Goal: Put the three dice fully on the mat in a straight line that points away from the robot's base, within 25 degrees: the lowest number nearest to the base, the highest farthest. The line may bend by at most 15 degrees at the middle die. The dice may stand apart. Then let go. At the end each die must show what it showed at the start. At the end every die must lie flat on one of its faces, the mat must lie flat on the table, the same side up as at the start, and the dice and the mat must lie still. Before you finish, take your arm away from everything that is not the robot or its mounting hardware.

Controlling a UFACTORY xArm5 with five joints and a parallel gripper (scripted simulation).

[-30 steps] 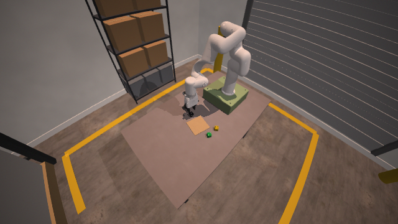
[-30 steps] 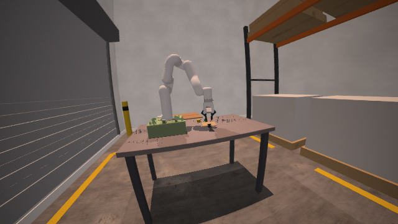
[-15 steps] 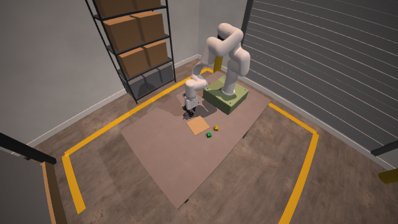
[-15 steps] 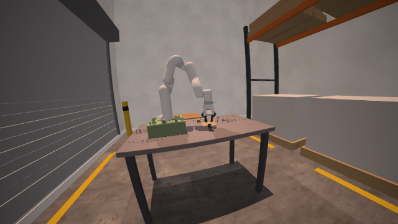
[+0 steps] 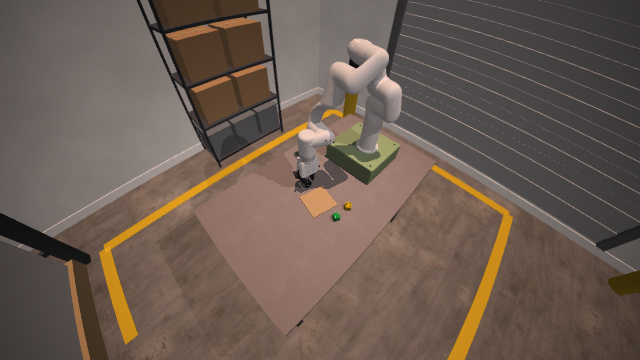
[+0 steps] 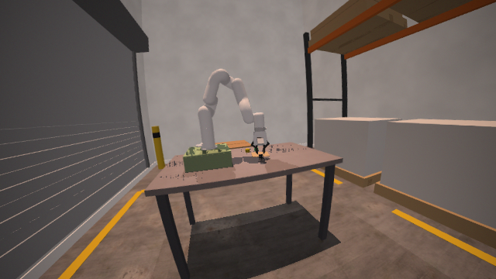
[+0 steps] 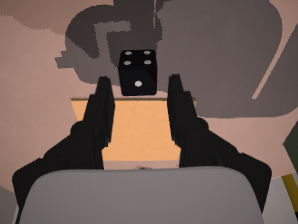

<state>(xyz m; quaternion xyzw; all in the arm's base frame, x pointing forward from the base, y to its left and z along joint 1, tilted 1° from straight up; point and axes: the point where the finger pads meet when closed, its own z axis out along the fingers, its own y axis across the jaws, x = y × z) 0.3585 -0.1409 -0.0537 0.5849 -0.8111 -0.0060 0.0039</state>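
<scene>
Now: the black die 4 cm below my hand. The rest, counted from my hand: green die (23 cm to the left, 8 cm ahead, 4 cm below); orange mat (10 cm to the left, 6 cm below, 5 cm ahead); yellow die (24 cm to the left, 4 cm below, 1 cm behind).
</scene>
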